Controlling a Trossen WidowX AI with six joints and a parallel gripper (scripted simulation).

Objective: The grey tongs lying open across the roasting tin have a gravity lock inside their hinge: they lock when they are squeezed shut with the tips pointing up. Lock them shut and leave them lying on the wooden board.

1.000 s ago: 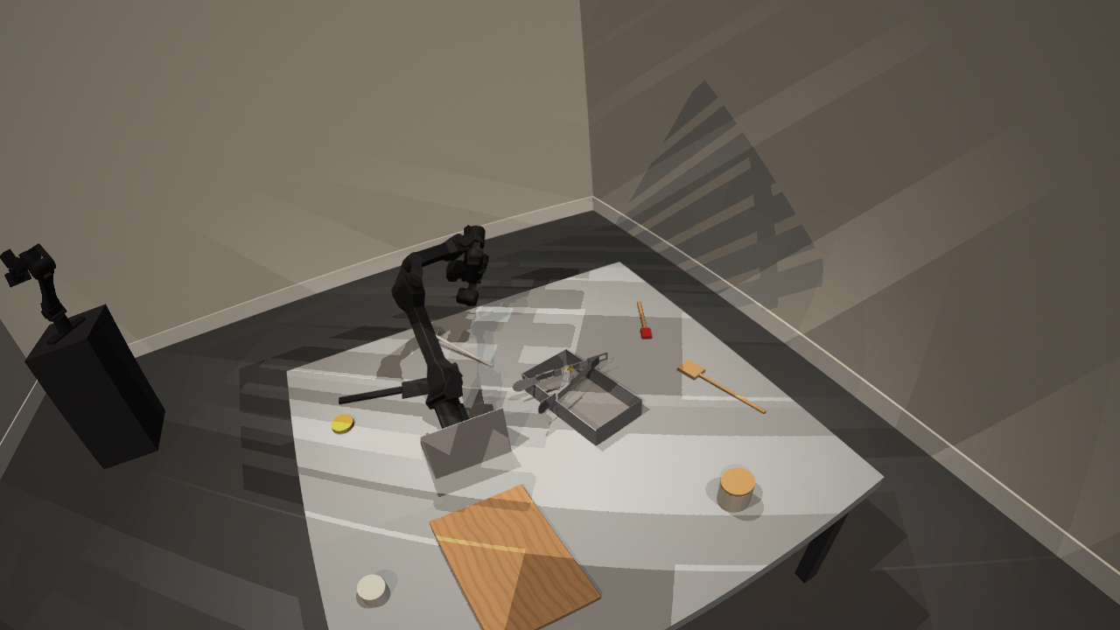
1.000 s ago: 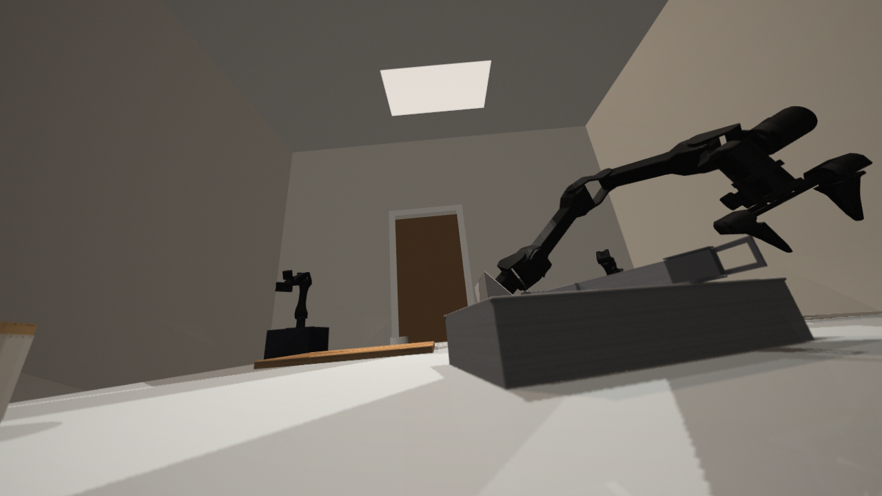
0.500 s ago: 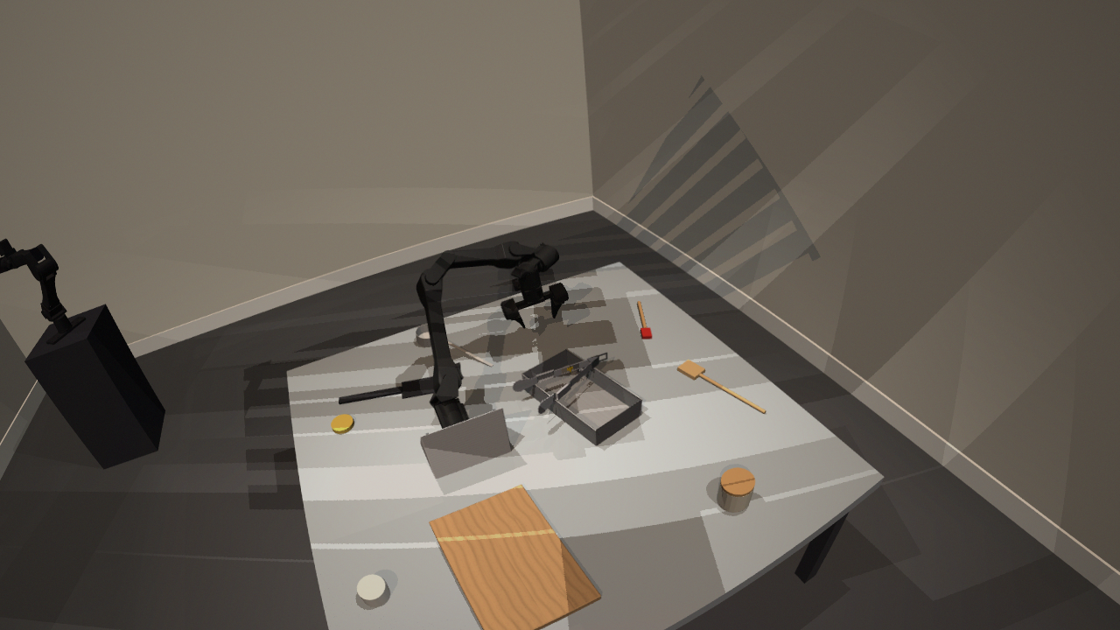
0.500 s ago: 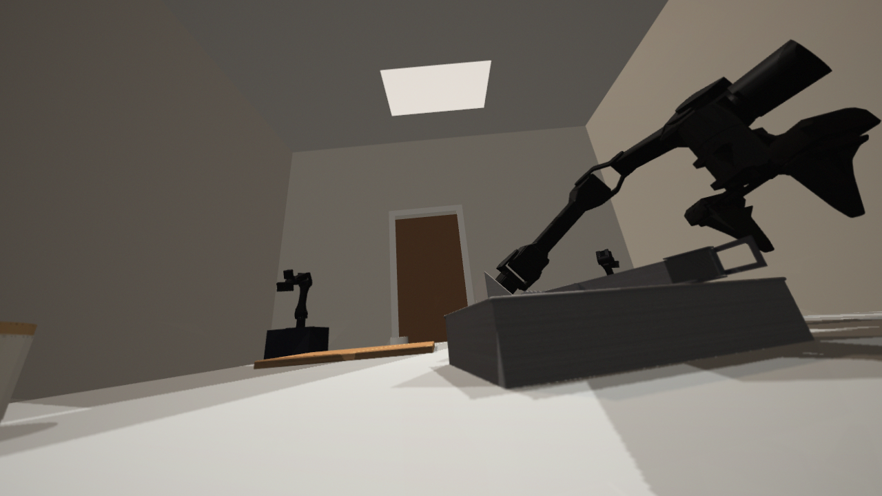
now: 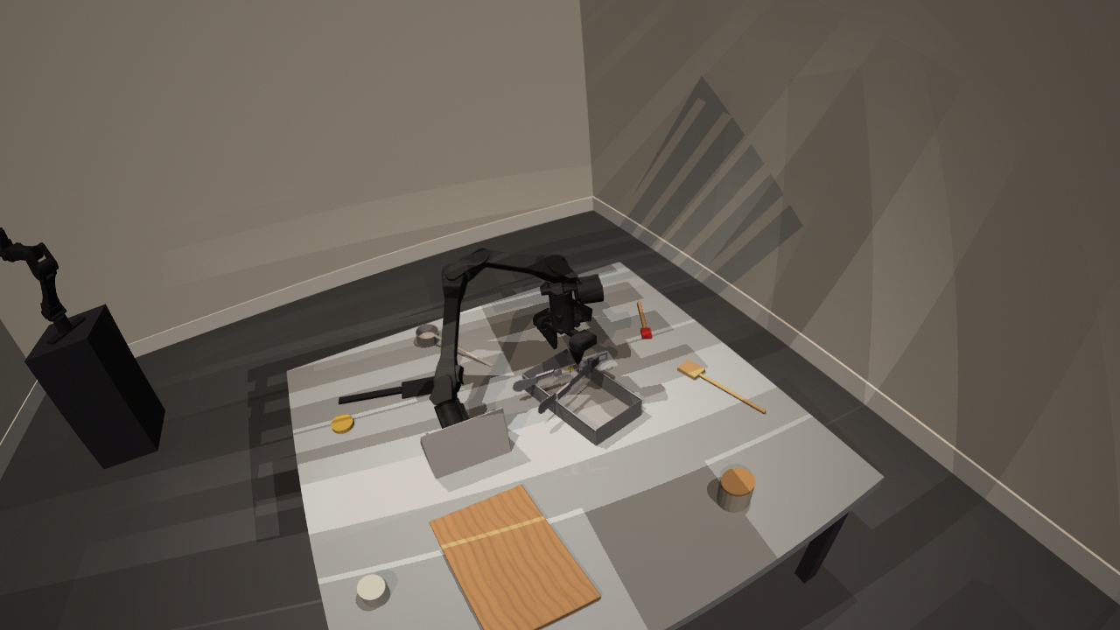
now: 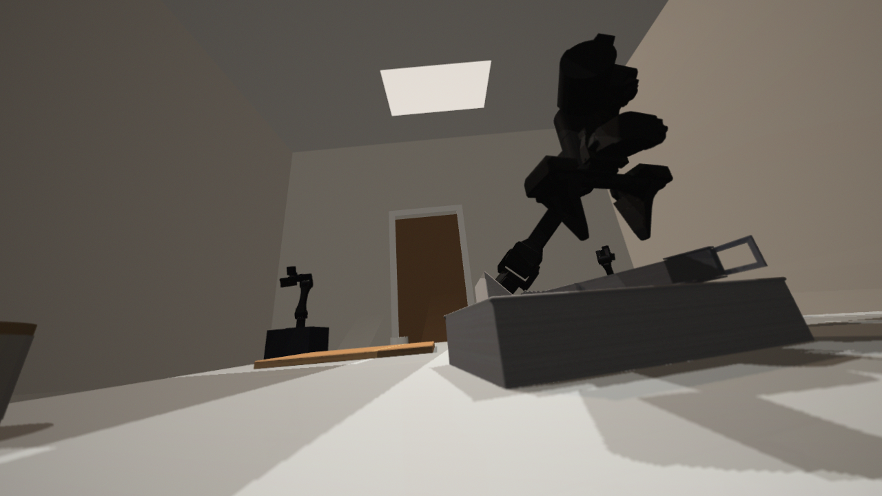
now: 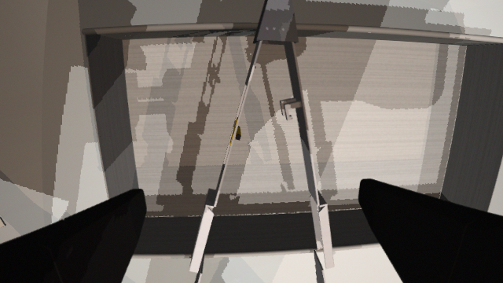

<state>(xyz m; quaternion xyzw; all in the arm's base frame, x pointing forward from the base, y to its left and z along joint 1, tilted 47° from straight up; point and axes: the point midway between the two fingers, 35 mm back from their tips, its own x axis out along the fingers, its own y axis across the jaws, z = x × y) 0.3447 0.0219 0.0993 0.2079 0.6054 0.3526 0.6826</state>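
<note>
Now: the roasting tin 1 cm ahead of my gripper tip, 5 cm to the right of it and 10 cm below it. Round my gripper tip: wood-lidded canister: 14 cm ahead, 55 cm to the right, 9 cm below; then red-headed brush: 35 cm ahead, 15 cm to the left, 12 cm below; then black blade: 45 cm behind, 26 cm to the left, 12 cm below.
</note>
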